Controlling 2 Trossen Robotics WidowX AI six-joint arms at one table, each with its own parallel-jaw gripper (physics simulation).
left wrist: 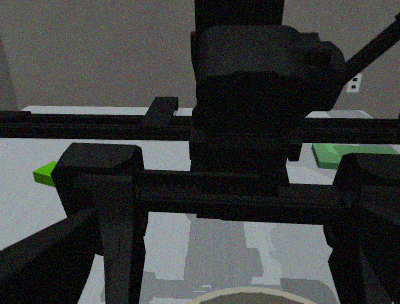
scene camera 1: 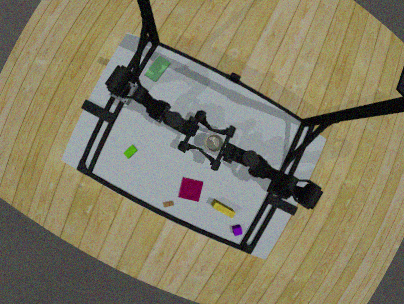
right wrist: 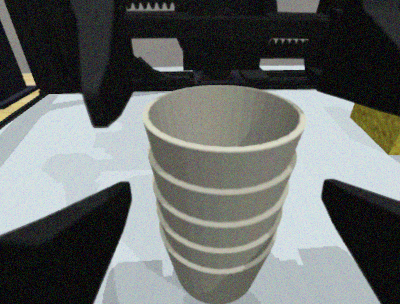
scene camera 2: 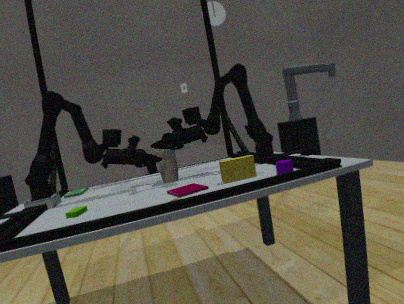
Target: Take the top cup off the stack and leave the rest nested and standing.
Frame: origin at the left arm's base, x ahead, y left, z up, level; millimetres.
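Seen in the pictures: left gripper, fingertip midpoint: (left wrist: 226,217) (scene camera 1: 203,139) (right wrist: 278,109) (scene camera 2: 152,146); right gripper, fingertip midpoint: (scene camera 1: 208,140) (right wrist: 226,189) (scene camera 2: 161,158); left arm's base, link origin: (scene camera 1: 280,186) (right wrist: 217,75) (scene camera 2: 265,155); right arm's base, link origin: (scene camera 2: 42,197).
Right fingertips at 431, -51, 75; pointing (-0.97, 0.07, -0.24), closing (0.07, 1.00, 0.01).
Observation:
Offsets run from my right fingertips to a thing's top centre, as dx, dy, dz. "pt": to the spot under its first point.
A stack of nested grey-beige cups (scene camera 1: 213,143) (scene camera 2: 170,169) (right wrist: 222,210) stands upright on the table, with several pale rims one below another in the right wrist view. Part of the top cup's rim @(pt +12, -1, +31) (left wrist: 250,290) shows at the bottom of the left wrist view. My right gripper (right wrist: 226,189) (scene camera 2: 159,162) is open and empty, its fingers on either side of the stack, apart from it. My left gripper (scene camera 2: 154,145) is open and empty, reaching in from the opposite side at rim height, higher than the right one. The two grippers overlap in scene camera 1, hiding their exact spacing.
A magenta square @(pt -28, +237, -89) (scene camera 1: 191,189) (scene camera 2: 188,190), yellow block @(-200, +257, -27) (scene camera 1: 223,208) (scene camera 2: 238,169), purple cube @(-322, +338, -57) (scene camera 1: 237,230) (scene camera 2: 284,167) and brown block @(+43, +349, -89) (scene camera 1: 168,204) lie towards the front. A lime block @(+309, +194, -82) (scene camera 1: 130,151) (scene camera 2: 76,212) and green slab @(+366, -224, -87) (scene camera 1: 158,68) (scene camera 2: 76,192) lie left. Black rails edge the table.

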